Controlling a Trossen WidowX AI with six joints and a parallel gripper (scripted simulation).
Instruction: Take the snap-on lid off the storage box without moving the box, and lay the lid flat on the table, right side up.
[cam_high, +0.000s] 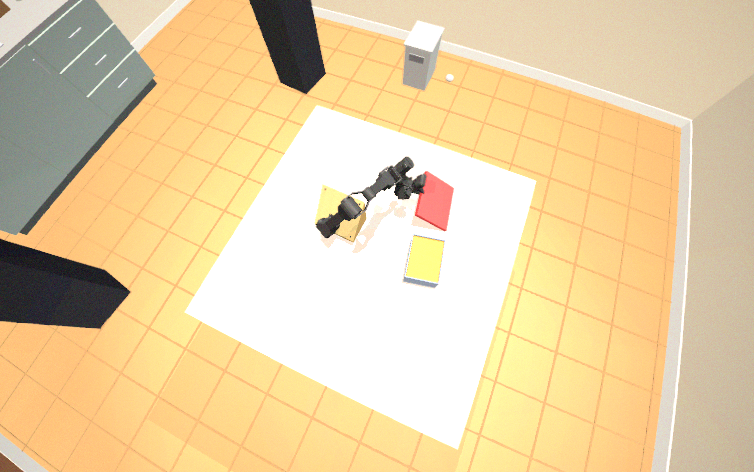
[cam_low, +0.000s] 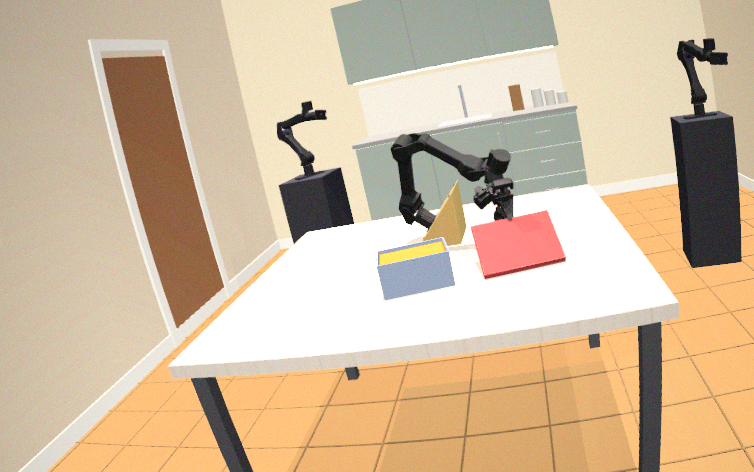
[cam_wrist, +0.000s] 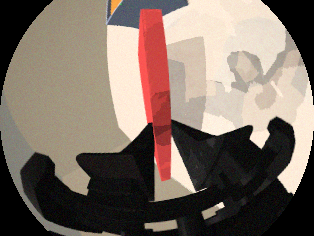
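Right now my gripper tip is 70 mm short of the red lid, 20 mm to the right of it and 40 mm above it. From my gripper tip the other things lie so: blue-grey storage box: 160 mm ahead, 270 mm to the right, 50 mm below.
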